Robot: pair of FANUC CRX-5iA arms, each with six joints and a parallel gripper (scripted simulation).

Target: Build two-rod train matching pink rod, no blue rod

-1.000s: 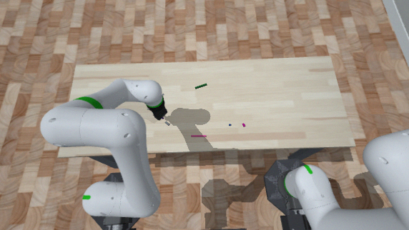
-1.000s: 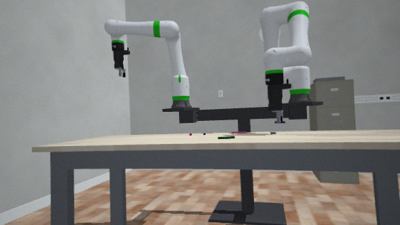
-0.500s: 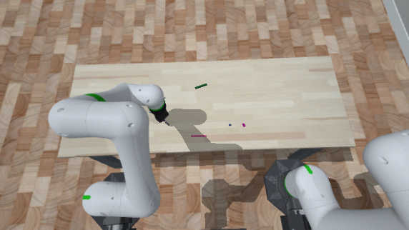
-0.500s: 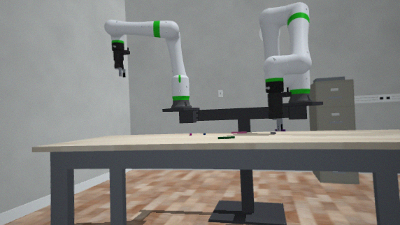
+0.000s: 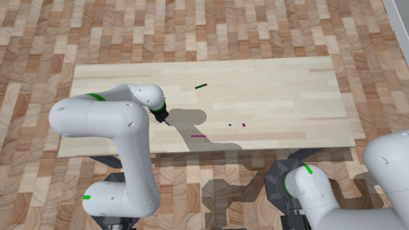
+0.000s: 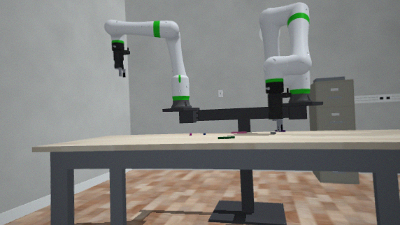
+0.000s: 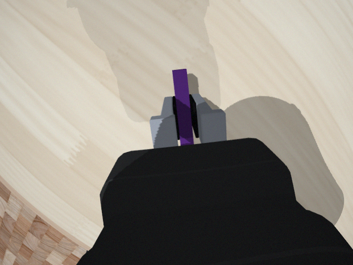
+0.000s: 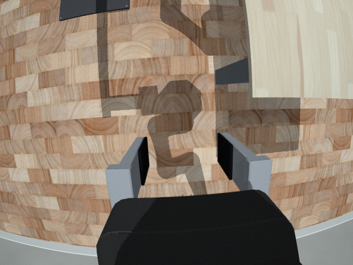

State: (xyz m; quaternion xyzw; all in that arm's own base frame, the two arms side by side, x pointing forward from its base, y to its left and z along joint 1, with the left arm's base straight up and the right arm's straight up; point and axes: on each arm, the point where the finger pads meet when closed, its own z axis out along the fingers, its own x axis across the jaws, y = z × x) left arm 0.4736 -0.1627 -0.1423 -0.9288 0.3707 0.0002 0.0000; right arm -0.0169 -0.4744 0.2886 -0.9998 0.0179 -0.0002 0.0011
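Now: left hand 20 mm above the purple rod. The rest, counted from my left hand: pink rod (130 mm behind, 220 mm to the right, 30 mm below); then green rod (210 mm ahead, 260 mm to the right, 30 mm below); then grey rod (30 mm behind, 30 mm to the right, 30 mm below).
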